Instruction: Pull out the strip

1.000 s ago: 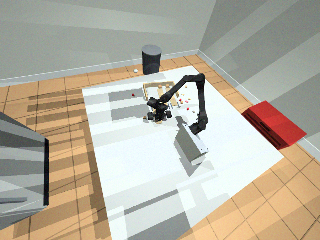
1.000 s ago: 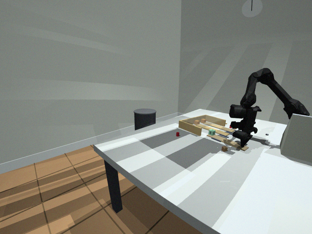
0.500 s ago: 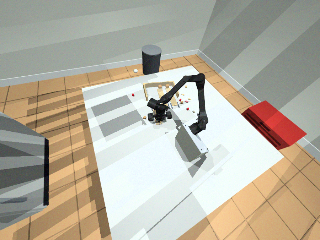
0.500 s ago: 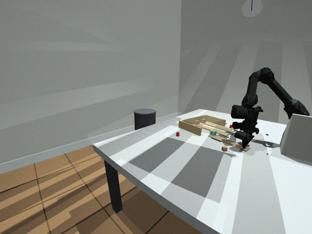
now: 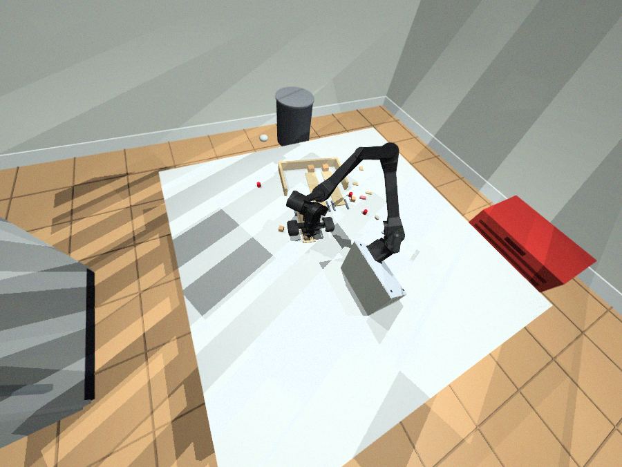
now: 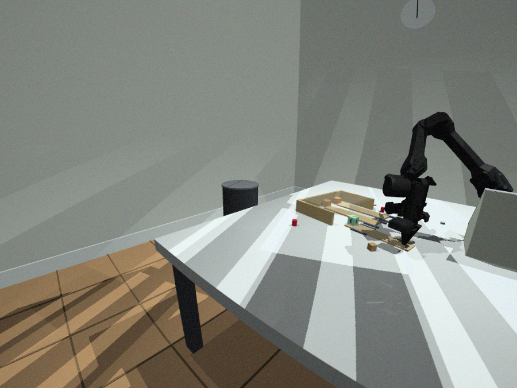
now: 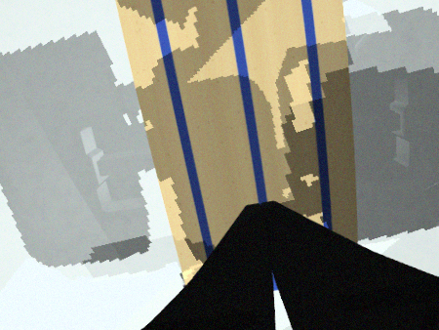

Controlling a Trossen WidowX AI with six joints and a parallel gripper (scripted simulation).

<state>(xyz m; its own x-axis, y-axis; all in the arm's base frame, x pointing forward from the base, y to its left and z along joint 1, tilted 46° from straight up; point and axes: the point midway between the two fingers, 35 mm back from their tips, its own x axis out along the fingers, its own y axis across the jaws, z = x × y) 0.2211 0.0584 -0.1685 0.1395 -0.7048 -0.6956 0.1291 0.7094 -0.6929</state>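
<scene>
Right now my gripper tip is 90 mm short of the tan strip and 10 mm to the left of it.
</scene>
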